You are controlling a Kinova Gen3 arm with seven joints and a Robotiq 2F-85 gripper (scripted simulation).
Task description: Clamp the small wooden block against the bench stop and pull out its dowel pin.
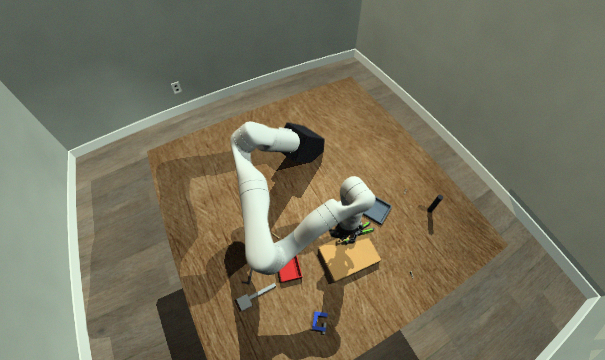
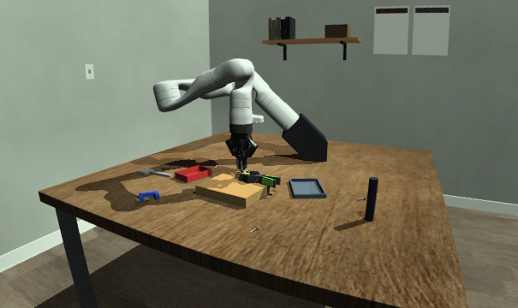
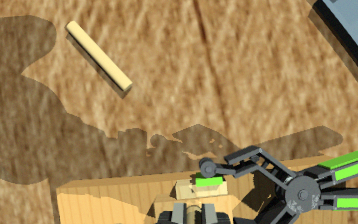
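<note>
The dowel pin is 2 cm below my hand. Round my hand: thin pale stick 12 cm behind, 5 cm to the right, 8 cm below; small wooden block 4 cm below; tan bench board 6 cm ahead, 6 cm below.
</note>
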